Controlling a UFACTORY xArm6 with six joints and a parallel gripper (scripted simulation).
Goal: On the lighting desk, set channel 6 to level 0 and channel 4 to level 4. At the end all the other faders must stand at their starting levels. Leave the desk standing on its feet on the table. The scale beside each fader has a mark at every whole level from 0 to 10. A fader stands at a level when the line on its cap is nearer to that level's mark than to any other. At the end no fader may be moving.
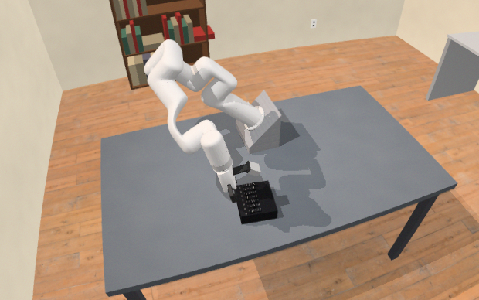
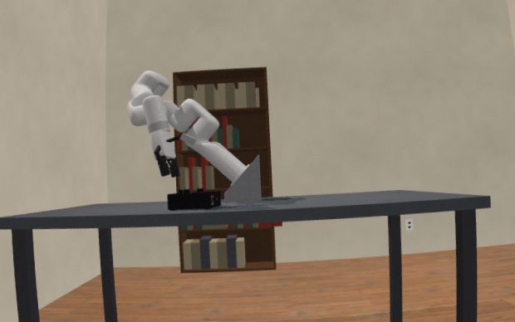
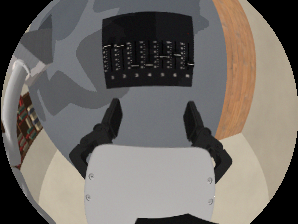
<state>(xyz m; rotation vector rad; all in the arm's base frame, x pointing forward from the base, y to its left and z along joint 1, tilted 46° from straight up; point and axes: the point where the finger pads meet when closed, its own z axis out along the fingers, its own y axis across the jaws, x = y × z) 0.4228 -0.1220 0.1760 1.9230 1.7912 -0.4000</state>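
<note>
My gripper is now 6 cm above the fader and 5 cm to the right of it.
</note>
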